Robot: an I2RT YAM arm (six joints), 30 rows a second.
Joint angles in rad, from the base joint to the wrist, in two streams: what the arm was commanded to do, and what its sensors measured. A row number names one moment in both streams.
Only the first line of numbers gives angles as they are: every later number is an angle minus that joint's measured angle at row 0.
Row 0, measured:
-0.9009, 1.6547, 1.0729, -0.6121, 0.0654, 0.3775
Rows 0 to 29, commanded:
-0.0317, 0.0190, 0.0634, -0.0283, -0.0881, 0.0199
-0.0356, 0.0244, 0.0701, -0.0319, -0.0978, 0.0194
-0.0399, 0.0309, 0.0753, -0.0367, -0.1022, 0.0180
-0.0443, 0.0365, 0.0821, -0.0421, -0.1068, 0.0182
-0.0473, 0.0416, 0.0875, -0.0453, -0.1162, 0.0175
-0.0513, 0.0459, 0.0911, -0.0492, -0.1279, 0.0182
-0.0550, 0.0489, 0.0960, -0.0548, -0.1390, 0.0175
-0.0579, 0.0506, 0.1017, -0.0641, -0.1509, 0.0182
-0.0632, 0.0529, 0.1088, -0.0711, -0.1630, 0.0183
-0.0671, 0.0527, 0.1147, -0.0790, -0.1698, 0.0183
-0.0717, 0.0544, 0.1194, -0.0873, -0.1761, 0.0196
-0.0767, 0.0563, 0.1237, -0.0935, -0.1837, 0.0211
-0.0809, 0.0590, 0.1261, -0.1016, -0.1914, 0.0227
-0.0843, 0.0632, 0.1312, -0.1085, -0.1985, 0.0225
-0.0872, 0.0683, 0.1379, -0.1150, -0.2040, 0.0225
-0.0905, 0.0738, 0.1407, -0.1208, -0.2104, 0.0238
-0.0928, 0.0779, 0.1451, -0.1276, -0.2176, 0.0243
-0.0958, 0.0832, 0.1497, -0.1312, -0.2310, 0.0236
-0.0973, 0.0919, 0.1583, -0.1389, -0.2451, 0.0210
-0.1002, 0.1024, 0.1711, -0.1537, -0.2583, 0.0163
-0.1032, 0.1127, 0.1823, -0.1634, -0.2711, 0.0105
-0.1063, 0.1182, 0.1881, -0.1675, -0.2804, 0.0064
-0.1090, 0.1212, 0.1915, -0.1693, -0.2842, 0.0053
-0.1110, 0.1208, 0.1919, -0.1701, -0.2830, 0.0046
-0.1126, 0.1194, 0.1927, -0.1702, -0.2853, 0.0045
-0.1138, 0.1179, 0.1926, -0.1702, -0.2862, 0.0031
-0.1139, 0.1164, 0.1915, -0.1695, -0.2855, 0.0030
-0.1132, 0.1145, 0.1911, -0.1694, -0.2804, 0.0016
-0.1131, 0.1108, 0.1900, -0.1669, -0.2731, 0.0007
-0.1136, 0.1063, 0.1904, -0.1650, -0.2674, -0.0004
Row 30, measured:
-0.1079, 0.1190, 0.1511, -0.1594, -0.2453, 0.0114
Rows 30 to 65, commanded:
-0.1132, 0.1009, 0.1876, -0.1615, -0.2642, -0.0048
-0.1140, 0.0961, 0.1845, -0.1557, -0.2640, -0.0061
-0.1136, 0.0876, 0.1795, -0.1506, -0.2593, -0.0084
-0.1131, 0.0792, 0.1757, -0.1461, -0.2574, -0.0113
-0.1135, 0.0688, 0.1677, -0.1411, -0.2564, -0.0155
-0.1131, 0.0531, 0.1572, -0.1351, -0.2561, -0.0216
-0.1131, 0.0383, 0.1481, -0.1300, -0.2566, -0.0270
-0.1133, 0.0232, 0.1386, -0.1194, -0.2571, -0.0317
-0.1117, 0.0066, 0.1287, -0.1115, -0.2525, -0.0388
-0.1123, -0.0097, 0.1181, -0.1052, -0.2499, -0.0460
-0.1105, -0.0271, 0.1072, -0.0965, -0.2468, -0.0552
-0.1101, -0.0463, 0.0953, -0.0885, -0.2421, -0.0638
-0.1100, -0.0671, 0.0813, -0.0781, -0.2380, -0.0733
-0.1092, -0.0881, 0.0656, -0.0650, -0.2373, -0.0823
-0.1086, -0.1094, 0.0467, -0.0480, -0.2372, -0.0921
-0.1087, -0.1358, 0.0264, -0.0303, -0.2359, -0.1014
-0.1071, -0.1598, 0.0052, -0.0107, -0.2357, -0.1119
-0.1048, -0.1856, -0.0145, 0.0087, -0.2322, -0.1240
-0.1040, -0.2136, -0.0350, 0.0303, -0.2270, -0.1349
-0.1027, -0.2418, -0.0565, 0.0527, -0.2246, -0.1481
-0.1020, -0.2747, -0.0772, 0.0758, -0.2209, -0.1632
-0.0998, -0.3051, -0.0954, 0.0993, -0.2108, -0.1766
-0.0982, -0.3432, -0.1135, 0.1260, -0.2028, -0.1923
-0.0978, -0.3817, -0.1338, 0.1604, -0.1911, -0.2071
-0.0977, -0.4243, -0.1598, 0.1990, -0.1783, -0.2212
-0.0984, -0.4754, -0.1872, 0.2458, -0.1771, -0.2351
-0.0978, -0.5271, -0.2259, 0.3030, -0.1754, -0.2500
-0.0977, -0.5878, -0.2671, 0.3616, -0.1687, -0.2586
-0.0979, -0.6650, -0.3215, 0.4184, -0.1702, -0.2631
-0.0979, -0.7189, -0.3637, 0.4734, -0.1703, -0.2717
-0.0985, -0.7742, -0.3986, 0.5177, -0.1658, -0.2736
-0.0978, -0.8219, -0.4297, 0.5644, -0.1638, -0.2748
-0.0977, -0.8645, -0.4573, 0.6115, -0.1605, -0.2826
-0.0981, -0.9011, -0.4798, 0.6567, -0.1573, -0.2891
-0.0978, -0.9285, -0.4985, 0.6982, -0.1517, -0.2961
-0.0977, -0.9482, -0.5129, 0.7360, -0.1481, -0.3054
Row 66, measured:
-0.1010, -0.8732, -0.4612, 0.4429, -0.1858, -0.2560
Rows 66 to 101, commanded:
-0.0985, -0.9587, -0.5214, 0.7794, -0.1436, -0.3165
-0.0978, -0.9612, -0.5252, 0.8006, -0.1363, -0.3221
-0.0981, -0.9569, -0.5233, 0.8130, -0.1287, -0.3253
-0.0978, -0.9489, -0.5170, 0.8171, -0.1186, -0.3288
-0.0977, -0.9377, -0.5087, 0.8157, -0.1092, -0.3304
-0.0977, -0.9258, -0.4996, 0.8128, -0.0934, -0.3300
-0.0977, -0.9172, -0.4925, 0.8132, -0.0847, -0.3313
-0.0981, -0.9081, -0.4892, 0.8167, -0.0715, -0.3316
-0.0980, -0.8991, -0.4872, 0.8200, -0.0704, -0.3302
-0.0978, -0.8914, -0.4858, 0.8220, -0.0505, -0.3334
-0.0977, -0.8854, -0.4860, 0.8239, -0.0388, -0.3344
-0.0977, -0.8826, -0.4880, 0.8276, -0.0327, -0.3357
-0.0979, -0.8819, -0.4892, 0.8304, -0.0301, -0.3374
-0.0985, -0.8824, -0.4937, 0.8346, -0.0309, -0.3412
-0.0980, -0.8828, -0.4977, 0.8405, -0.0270, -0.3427
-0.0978, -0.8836, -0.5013, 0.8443, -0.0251, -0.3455
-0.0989, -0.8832, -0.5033, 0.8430, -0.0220, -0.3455
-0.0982, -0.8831, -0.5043, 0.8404, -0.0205, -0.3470
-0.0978, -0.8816, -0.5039, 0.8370, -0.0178, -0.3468
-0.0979, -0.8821, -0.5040, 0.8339, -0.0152, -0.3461
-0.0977, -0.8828, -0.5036, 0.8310, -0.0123, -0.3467
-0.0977, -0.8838, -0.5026, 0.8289, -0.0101, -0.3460
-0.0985, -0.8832, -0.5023, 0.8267, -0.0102, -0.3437
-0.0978, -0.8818, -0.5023, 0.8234, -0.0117, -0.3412
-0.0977, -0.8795, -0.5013, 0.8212, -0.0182, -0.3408
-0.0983, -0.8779, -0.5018, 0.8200, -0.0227, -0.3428
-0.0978, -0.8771, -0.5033, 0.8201, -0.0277, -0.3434
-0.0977, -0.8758, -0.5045, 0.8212, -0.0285, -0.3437
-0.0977, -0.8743, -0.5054, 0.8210, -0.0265, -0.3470
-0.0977, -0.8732, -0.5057, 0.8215, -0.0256, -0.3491
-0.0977, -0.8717, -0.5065, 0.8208, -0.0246, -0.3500
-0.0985, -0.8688, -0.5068, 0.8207, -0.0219, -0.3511
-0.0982, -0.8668, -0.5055, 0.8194, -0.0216, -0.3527
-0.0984, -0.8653, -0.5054, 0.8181, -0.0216, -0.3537
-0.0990, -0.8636, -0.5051, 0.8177, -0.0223, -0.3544
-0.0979, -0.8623, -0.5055, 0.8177, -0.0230, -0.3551
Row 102, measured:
-0.1010, -0.8691, -0.5165, 0.7458, -0.0416, -0.3388
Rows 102 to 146, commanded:
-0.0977, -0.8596, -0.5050, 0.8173, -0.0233, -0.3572
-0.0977, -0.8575, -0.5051, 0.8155, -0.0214, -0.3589
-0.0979, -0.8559, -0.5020, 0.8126, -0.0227, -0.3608
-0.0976, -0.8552, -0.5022, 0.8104, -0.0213, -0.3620
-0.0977, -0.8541, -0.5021, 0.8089, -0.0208, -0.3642
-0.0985, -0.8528, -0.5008, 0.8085, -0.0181, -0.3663
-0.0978, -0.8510, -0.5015, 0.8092, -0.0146, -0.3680
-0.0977, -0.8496, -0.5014, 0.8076, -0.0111, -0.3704
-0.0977, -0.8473, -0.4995, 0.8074, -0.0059, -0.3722
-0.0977, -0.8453, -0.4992, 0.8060, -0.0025, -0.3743
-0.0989, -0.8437, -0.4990, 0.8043, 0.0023, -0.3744
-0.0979, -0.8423, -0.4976, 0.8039, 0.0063, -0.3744
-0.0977, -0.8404, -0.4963, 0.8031, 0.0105, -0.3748
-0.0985, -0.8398, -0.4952, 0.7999, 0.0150, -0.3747
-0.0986, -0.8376, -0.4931, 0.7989, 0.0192, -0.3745
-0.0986, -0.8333, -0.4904, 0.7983, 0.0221, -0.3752
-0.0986, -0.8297, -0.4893, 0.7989, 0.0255, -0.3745
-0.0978, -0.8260, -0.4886, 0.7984, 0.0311, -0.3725
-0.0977, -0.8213, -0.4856, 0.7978, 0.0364, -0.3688
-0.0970, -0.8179, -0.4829, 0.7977, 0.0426, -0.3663
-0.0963, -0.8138, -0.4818, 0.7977, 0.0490, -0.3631
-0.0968, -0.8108, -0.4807, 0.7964, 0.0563, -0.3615
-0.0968, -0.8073, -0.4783, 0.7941, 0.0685, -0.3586
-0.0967, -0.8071, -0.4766, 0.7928, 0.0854, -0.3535
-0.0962, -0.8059, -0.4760, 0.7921, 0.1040, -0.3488
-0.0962, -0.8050, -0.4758, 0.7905, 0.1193, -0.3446
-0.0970, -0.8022, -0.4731, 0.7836, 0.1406, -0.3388
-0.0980, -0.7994, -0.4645, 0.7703, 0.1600, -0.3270
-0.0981, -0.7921, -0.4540, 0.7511, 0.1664, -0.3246
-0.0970, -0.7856, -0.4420, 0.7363, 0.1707, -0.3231
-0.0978, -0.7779, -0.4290, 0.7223, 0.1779, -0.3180
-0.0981, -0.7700, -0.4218, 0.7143, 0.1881, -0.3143
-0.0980, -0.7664, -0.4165, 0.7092, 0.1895, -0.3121
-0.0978, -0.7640, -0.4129, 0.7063, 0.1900, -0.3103
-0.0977, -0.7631, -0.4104, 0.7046, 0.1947, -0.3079
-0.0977, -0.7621, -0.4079, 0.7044, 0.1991, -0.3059
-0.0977, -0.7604, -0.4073, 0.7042, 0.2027, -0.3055
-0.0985, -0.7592, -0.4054, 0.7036, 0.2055, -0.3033
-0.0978, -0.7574, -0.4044, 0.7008, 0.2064, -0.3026
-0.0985, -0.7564, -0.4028, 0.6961, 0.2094, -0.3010
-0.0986, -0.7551, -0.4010, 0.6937, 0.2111, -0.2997
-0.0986, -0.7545, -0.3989, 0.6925, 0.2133, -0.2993
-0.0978, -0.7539, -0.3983, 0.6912, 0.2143, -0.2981
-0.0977, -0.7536, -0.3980, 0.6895, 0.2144, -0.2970
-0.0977, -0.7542, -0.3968, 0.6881, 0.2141, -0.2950
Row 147, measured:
-0.0995, -0.7538, -0.4501, 0.6554, 0.1759, -0.3163
